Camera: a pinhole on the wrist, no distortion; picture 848 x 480 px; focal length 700.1 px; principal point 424.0 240.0 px. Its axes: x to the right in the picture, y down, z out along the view. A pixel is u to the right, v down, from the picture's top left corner.
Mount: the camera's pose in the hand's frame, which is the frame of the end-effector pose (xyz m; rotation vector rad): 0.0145 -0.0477 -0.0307 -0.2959 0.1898 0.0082
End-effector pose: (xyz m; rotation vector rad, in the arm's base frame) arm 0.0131 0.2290 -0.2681 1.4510 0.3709 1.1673
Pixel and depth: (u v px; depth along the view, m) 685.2 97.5 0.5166
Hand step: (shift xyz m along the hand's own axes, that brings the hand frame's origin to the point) 0.3030 -0.0020 0.4486
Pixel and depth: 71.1 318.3 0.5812
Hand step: -0.1682 0.1892 0.5510
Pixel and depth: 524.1 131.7 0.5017
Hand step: 0.1804 0.0224 0.4493
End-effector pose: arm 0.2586 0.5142 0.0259 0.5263 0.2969 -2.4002
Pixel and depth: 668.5 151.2 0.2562
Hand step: 0.1509 -0.0061 0.2025
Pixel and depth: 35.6 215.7 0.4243
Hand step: -0.1378 0.0662 0.4160
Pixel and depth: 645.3 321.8 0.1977
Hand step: 0.1116 0.0306 0.1365
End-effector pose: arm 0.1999 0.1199 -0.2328 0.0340 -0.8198 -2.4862
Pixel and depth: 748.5 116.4 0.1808
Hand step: 0.1313 -0.0273 0.1326
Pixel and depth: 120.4 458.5 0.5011
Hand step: -0.1120 0.2518 0.4352
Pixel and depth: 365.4 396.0 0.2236
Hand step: 0.0356 0.0653 0.1683
